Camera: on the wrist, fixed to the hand. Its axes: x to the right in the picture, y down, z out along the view.
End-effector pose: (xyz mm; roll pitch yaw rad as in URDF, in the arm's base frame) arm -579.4 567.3 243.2 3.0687 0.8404 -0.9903
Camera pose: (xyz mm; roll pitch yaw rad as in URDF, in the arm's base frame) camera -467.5 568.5 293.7 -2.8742 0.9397 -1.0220
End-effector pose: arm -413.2 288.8 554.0 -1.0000 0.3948 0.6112
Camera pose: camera -333.8 198.6 578.9 -0.5999 0.3485 0.7078
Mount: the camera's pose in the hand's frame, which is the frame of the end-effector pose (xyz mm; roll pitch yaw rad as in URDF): 2.7 -88.2 -85.3 0.3644 -0.1006 0.0115
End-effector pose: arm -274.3 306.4 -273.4 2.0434 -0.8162 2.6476
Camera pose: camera -356.4 218.8 -298.6 2.5035 -0.7761 2.5146
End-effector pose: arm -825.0 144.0 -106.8 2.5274 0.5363 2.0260
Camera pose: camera -939.2 101.4 -91.9 2.8478 0.6104 1.9439
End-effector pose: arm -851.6 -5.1 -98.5 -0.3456 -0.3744 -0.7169
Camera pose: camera -909.3 -103.2 -144.4 -0.0011 -0.4647 -0.6668
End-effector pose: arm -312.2 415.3 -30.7 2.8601 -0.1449 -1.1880
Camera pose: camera -213.7 461.0 26.5 -3.0543 -0.0514 -1.2270
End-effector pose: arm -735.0 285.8 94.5 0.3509 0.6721 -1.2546
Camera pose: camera -806.6 332.5 6.4 0.6993 0.5735 -1.2829
